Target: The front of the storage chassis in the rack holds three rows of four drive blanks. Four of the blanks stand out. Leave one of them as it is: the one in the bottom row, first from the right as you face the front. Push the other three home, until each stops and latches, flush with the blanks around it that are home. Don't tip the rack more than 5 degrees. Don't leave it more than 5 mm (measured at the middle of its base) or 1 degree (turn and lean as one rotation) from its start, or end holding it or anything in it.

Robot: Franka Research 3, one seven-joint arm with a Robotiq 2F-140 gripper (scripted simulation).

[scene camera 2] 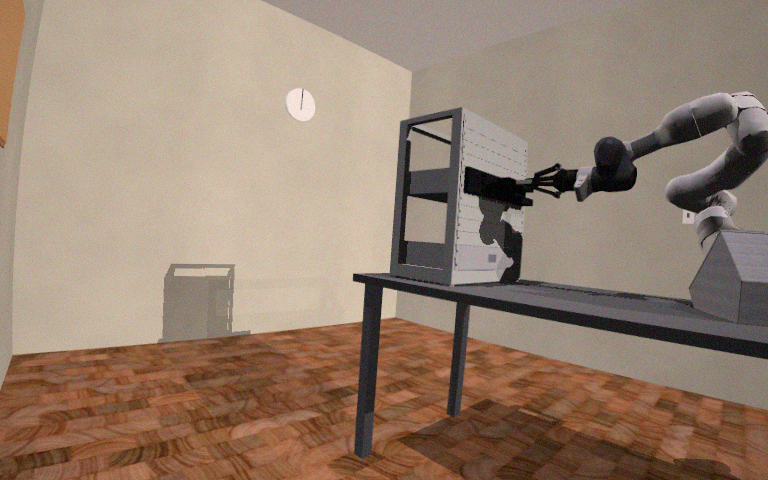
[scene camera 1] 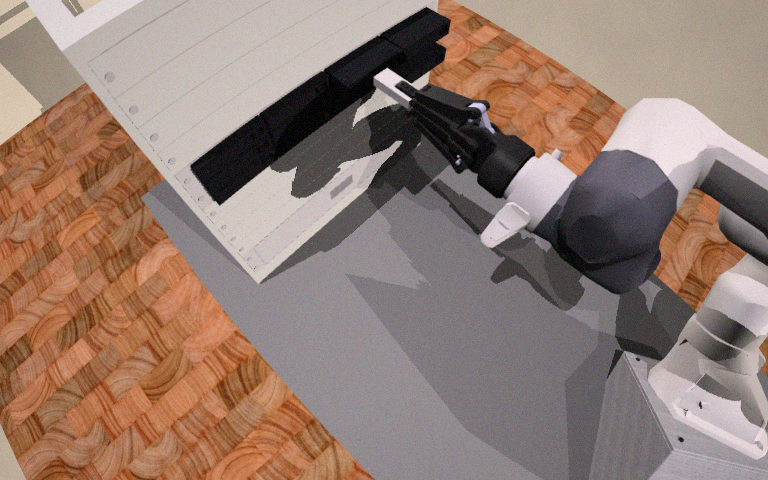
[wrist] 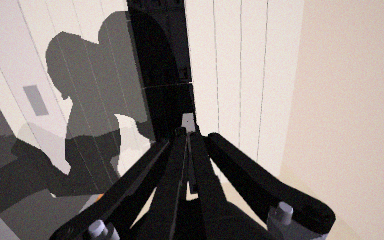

Labels:
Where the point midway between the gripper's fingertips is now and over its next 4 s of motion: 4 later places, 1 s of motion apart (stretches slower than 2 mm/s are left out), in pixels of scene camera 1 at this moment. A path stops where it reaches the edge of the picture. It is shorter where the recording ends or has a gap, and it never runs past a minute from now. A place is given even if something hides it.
My gripper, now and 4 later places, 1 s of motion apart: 380,76; 371,72; 366,68; 363,66; 359,63

